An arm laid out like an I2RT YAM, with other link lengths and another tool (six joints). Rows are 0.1 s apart.
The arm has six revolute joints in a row. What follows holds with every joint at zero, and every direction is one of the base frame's.
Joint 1 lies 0.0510 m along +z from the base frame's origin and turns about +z.
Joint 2 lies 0.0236 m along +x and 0.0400 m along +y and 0.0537 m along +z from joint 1 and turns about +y.
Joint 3 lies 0.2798 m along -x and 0.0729 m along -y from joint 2 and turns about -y.
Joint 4 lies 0.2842 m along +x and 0.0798 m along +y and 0.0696 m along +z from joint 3 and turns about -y.
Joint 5 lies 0.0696 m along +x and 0.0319 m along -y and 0.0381 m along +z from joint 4 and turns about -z.
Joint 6 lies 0.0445 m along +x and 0.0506 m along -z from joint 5 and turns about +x.
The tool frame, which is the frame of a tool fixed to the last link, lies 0.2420 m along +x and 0.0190 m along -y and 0.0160 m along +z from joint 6; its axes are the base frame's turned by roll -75.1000, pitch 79.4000 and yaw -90.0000 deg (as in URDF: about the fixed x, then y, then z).
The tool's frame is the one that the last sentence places.
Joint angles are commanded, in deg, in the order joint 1, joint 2, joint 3, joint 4, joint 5, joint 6. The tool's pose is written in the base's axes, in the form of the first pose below.
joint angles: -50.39 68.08 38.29 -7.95 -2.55 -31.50
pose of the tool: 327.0, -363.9, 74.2, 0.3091, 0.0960, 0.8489, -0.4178
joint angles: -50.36 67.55 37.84 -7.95 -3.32 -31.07
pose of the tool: 328.7, -359.7, 74.1, 0.3150, 0.0969, 0.8492, -0.4127
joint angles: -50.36 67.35 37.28 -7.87 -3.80 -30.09
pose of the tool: 328.6, -356.5, 70.4, 0.3178, 0.1033, 0.8507, -0.4058
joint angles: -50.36 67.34 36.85 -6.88 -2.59 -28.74
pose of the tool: 324.4, -361.8, 70.9, 0.3159, 0.1180, 0.8468, -0.4115
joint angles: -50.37 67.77 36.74 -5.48 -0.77 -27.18
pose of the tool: 319.4, -371.2, 73.3, 0.3124, 0.1366, 0.8404, -0.4212
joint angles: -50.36 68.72 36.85 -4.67 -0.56 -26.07
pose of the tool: 320.1, -374.2, 70.6, 0.3129, 0.1461, 0.8398, -0.4190
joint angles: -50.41 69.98 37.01 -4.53 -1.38 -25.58
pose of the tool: 323.1, -372.4, 62.5, 0.3128, 0.1476, 0.8447, -0.4084
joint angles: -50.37 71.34 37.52 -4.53 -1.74 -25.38
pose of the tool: 325.8, -372.4, 56.3, 0.3105, 0.1477, 0.8489, -0.4015
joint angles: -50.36 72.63 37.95 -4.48 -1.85 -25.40
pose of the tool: 327.2, -373.1, 50.1, 0.3065, 0.1470, 0.8526, -0.3970
